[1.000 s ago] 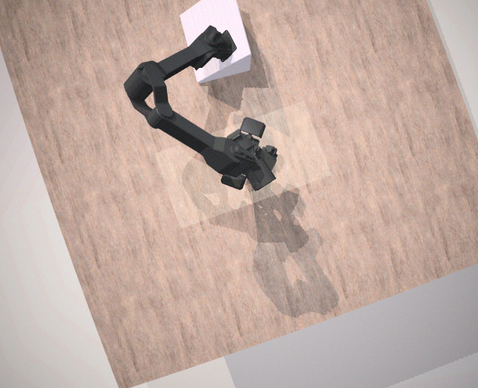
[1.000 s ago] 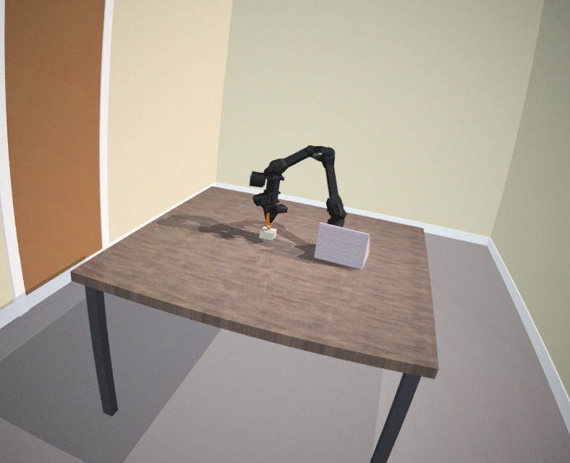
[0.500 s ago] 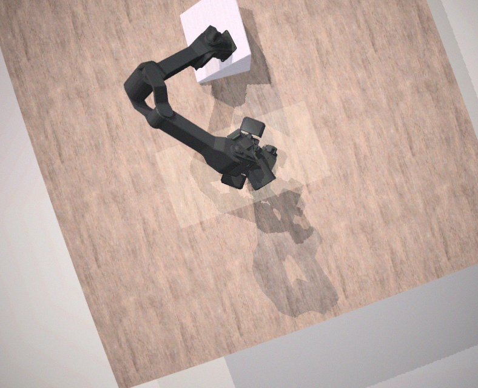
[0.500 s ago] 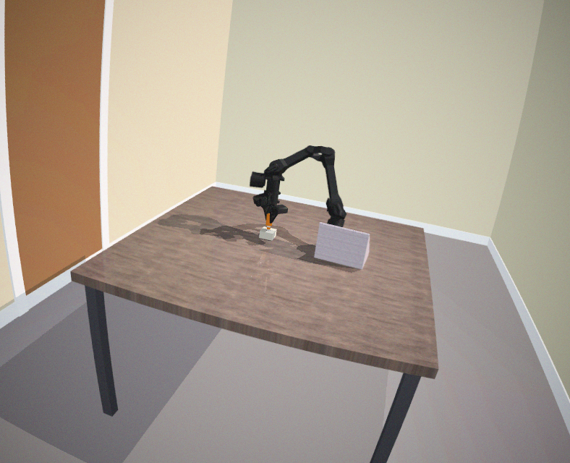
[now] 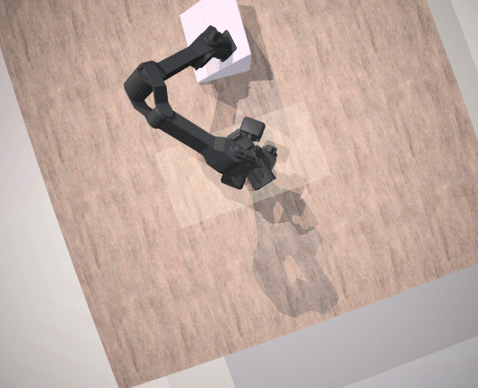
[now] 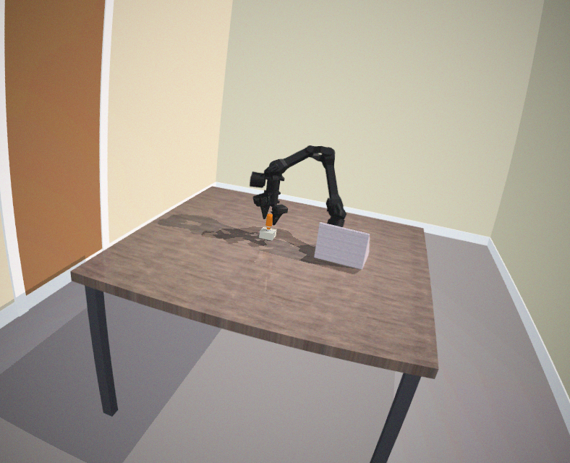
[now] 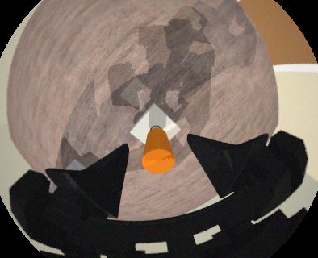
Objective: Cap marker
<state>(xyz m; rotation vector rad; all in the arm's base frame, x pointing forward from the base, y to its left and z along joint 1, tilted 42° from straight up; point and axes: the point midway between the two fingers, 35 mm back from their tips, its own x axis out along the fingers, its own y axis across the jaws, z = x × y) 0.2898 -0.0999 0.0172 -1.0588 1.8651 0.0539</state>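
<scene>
My gripper tip is now 10 mm below the orange cap. The rest, counted from my gripper tip: holder block: 60 mm below.
</scene>
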